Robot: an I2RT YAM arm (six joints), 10 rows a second.
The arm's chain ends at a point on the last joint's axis. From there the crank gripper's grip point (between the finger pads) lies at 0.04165 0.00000 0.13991 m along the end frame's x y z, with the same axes.
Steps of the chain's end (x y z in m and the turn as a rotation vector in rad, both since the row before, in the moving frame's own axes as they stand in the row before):
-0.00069 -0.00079 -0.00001 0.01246 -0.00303 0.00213
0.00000 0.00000 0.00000 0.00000 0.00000 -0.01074
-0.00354 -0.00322 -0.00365 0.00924 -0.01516 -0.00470
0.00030 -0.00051 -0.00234 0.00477 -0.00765 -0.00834
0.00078 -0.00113 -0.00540 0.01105 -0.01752 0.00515
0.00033 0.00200 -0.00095 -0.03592 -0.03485 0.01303
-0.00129 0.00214 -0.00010 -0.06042 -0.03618 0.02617
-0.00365 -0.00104 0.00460 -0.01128 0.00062 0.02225
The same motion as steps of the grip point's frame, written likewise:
-0.00111 -0.00245 0.00011 0.01246 -0.00303 0.00213
0.00000 -0.00045 0.00000 0.00000 0.00000 -0.01074
-0.00567 -0.00471 -0.00304 0.00924 -0.01516 -0.00470
-0.00078 -0.00152 -0.00203 0.00477 -0.00765 -0.00834
-0.00167 -0.00247 -0.00470 0.01105 -0.01752 0.00515
-0.00461 0.00756 0.00032 -0.03592 -0.03485 0.01303
-0.00650 0.01165 0.00103 -0.06042 -0.03618 0.02617
-0.00359 0.00147 0.00456 -0.01128 0.00062 0.02225

